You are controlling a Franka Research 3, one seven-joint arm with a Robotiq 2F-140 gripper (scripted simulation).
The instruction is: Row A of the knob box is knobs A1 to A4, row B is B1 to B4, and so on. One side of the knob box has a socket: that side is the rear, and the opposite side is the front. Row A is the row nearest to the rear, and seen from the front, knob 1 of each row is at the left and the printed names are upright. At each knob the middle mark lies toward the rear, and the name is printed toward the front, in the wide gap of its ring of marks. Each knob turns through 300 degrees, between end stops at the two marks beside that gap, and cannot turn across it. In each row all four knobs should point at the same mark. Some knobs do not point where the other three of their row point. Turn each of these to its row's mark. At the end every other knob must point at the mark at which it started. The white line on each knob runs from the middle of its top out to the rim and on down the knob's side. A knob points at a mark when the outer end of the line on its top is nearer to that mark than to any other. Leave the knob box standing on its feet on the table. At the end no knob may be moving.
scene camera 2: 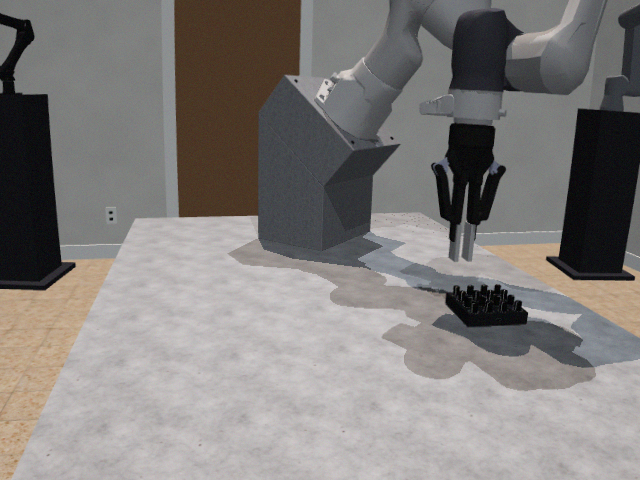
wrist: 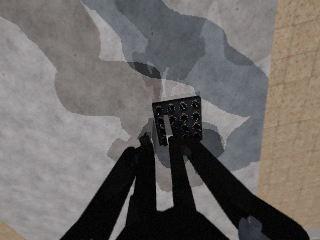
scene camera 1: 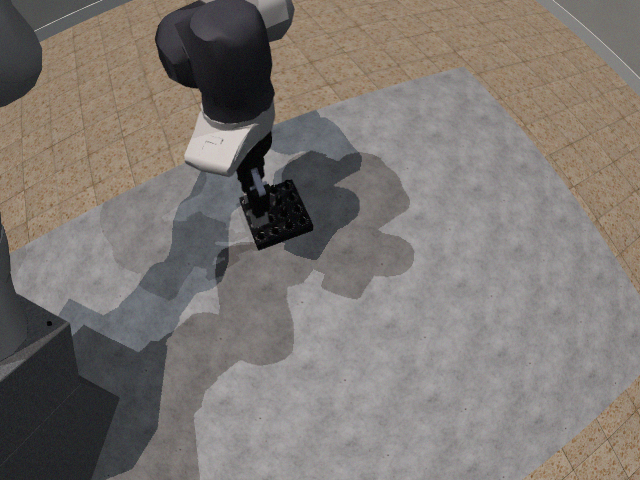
Labels:
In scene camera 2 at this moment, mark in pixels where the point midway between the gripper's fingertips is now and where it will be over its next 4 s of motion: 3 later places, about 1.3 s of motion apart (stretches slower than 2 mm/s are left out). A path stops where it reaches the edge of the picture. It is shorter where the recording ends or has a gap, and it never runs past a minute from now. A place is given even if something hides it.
My gripper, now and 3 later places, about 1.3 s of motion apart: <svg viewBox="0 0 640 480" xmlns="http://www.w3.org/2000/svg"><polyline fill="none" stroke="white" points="459,259 458,279 457,288 461,275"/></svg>

